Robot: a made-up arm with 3 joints. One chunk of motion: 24 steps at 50 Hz.
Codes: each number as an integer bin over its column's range. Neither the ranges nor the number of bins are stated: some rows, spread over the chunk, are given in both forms.
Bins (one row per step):
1: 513 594 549 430 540 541
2: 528 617 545 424 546 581
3: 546 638 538 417 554 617
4: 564 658 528 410 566 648
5: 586 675 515 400 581 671
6: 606 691 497 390 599 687
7: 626 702 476 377 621 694
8: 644 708 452 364 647 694
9: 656 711 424 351 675 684
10: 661 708 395 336 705 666
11: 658 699 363 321 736 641
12: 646 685 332 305 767 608
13: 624 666 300 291 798 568
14: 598 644 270 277 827 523
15: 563 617 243 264 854 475
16: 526 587 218 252 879 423
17: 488 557 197 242 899 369
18: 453 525 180 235 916 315
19: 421 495 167 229 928 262
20: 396 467 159 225 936 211
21: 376 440 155 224 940 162
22: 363 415 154 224 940 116
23: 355 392 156 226 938 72
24: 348 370 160 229 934 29
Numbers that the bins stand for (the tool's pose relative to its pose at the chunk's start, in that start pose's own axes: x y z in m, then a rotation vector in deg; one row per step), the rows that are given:
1: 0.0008 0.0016 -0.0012 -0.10 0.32 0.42
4: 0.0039 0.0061 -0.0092 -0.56 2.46 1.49
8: 0.0087 0.0096 -0.0381 -1.62 9.11 1.95
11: 0.0095 0.0090 -0.0719 -2.61 16.41 1.42
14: 0.0059 0.0051 -0.1073 -3.62 23.88 0.24
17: -0.0007 -0.0010 -0.1351 -4.43 29.79 -1.31
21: -0.0074 -0.0092 -0.1510 -4.84 33.16 -3.38
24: -0.0091 -0.0141 -0.1491 -4.73 32.66 -4.71
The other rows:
2: 0.0017 0.0032 -0.0027 -0.24 0.82 0.82
3: 0.0028 0.0047 -0.0054 -0.40 1.47 1.18
5: 0.0052 0.0073 -0.0141 -0.79 3.69 1.72
6: 0.0064 0.0084 -0.0210 -1.02 5.17 1.88
7: 0.0076 0.0092 -0.0289 -1.32 6.97 1.95
9: 0.0094 0.0098 -0.0487 -1.92 11.41 1.85
10: 0.0097 0.0096 -0.0597 -2.26 13.87 1.67
12: 0.0088 0.0080 -0.0837 -2.98 18.96 1.09
13: 0.0075 0.0067 -0.0959 -3.30 21.50 0.69
15: 0.0038 0.0032 -0.1176 -3.92 26.10 -0.25
16: 0.0016 0.0011 -0.1271 -4.20 28.15 -0.77
18: -0.0028 -0.0032 -0.1415 -4.59 31.19 -1.85
19: -0.0047 -0.0053 -0.1465 -4.73 32.17 -2.38
20: -0.0062 -0.0073 -0.1495 -4.82 32.83 -2.89
22: -0.0082 -0.0109 -0.1514 -4.84 33.16 -3.84
23: -0.0087 -0.0125 -0.1507 -4.80 32.99 -4.28

